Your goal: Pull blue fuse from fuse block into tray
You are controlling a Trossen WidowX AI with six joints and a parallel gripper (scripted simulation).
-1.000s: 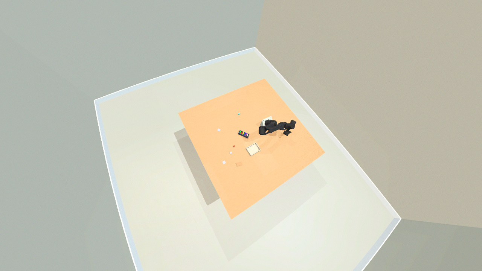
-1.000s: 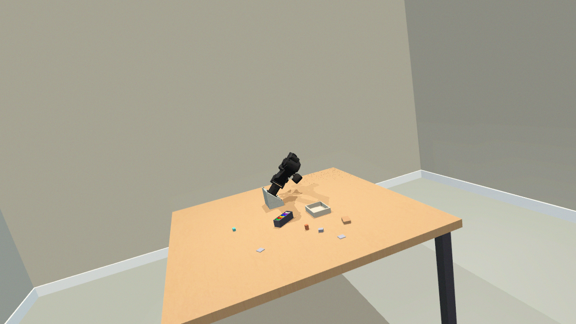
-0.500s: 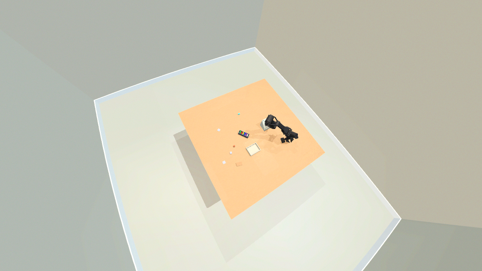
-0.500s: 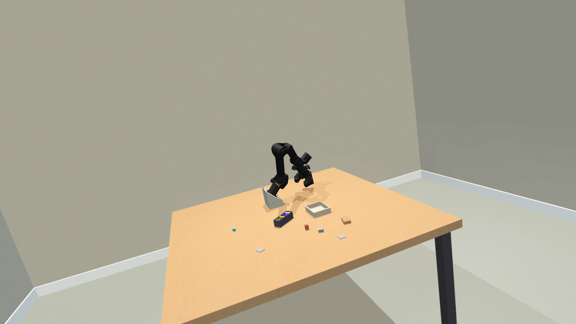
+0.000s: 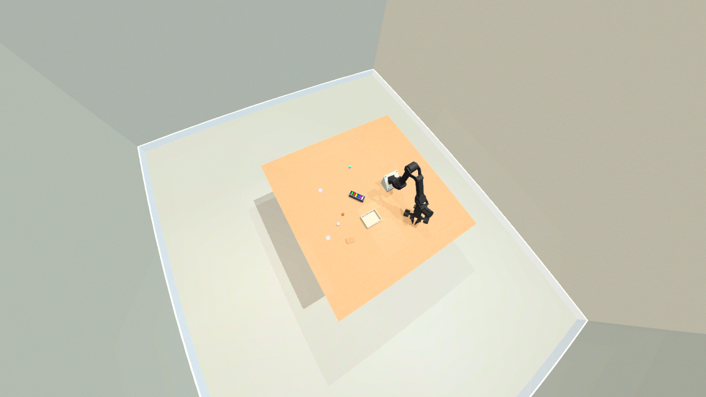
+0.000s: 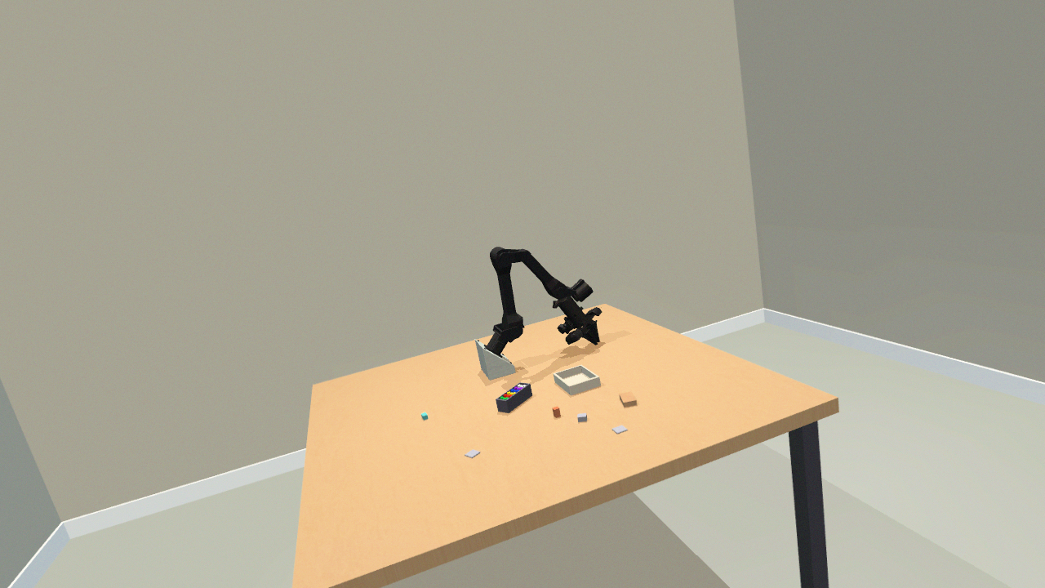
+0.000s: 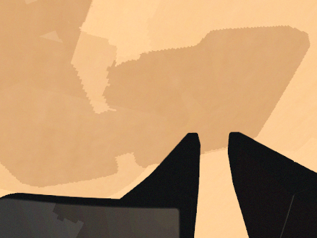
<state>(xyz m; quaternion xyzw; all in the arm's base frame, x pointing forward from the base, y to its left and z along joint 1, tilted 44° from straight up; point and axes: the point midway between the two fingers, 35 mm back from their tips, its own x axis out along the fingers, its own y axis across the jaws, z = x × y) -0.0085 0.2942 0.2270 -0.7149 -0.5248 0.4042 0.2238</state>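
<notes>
My gripper tip is now 38 cm to the left of the blue fuse, 30 cm short of it and 2 cm below it. Also, from my gripper tip: tray (29 cm ahead, 18 cm to the right).
</notes>
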